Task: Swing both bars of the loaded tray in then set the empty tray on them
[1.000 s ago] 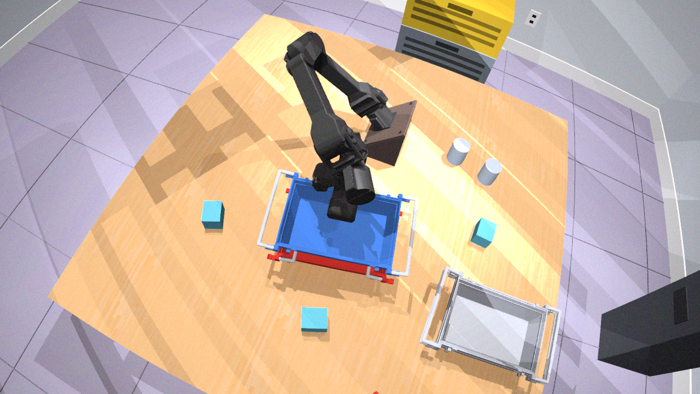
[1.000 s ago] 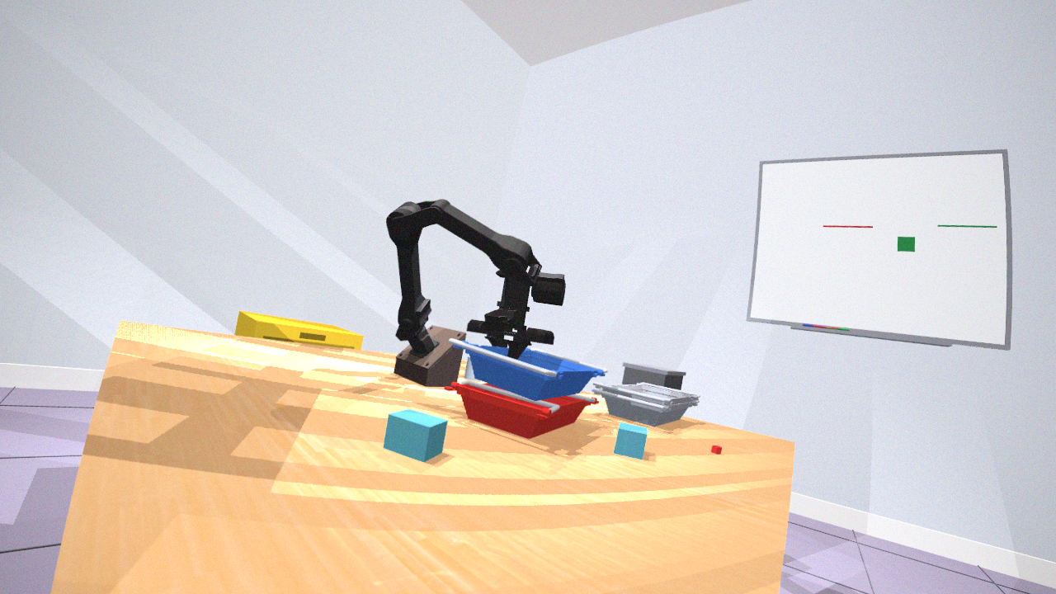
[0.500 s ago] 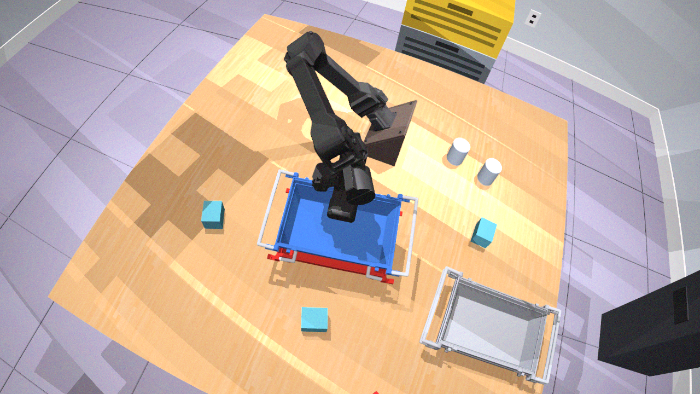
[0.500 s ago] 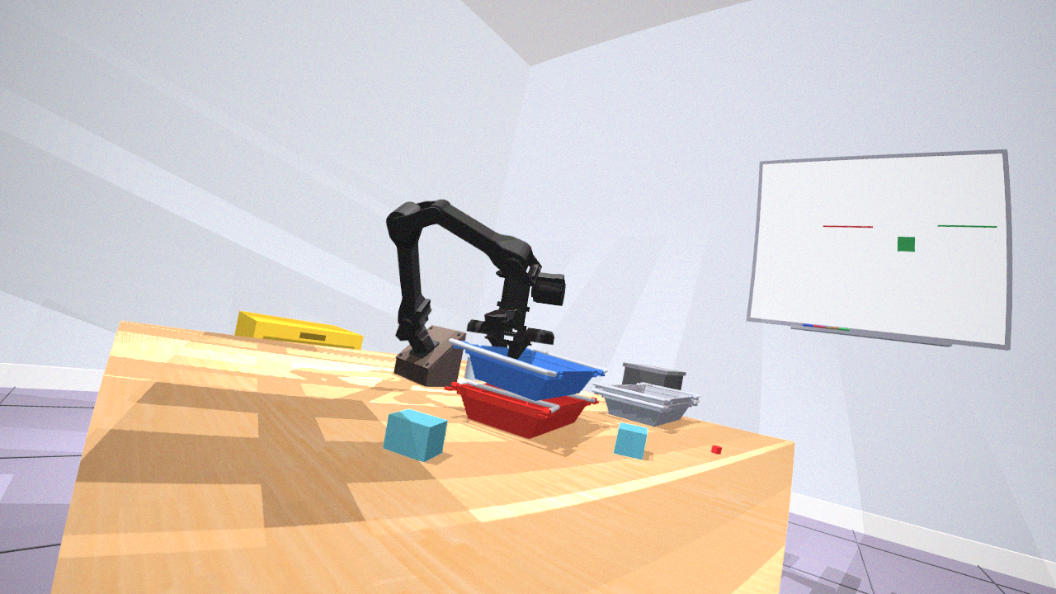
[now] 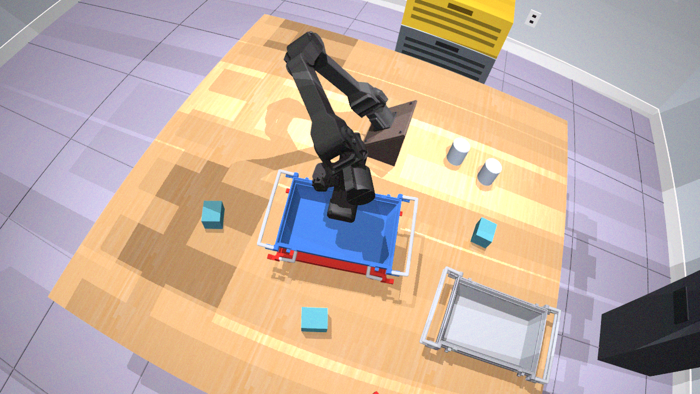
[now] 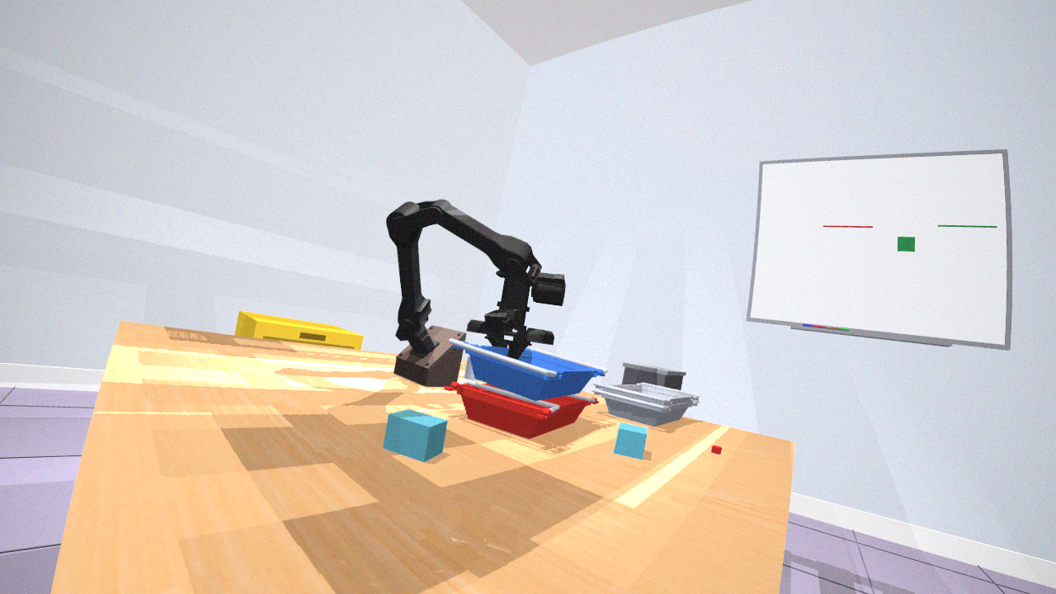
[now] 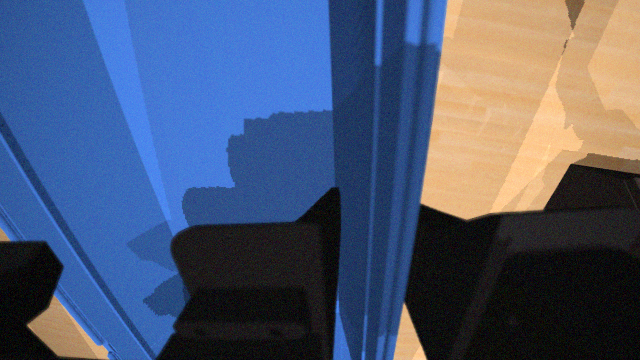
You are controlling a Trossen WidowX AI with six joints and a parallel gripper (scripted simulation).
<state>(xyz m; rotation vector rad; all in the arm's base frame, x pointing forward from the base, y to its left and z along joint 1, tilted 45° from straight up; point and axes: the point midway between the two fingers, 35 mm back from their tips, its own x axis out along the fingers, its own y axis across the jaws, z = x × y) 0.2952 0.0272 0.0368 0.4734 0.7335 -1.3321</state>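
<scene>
Now: the blue tray 7 cm ahead of my gripper tip, 3 cm above it and 2 cm to the left of it.
</scene>
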